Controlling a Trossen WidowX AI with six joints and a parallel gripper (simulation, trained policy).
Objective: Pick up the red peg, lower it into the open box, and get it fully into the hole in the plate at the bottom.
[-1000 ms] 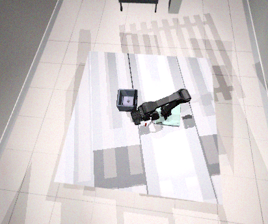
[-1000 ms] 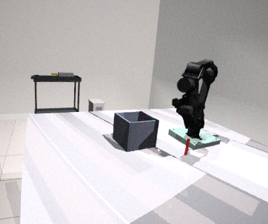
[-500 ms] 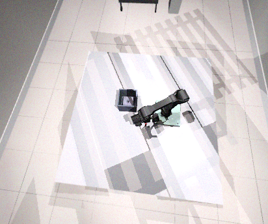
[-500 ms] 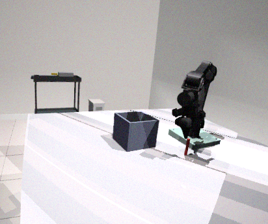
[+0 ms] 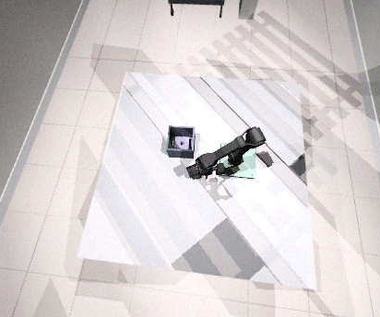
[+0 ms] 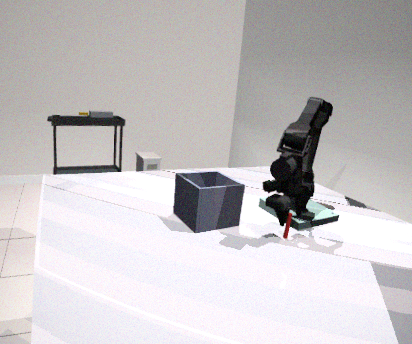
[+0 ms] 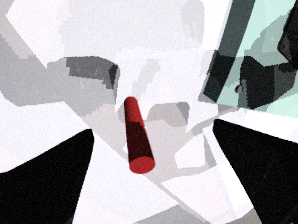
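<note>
Right now the red peg is 10 mm ahead of my gripper tip, 10 mm to the left of it and 10 mm below it. From my gripper tip the other things lie so: pale plate 200 mm ahead, 170 mm to the right, 10 mm below.
</note>
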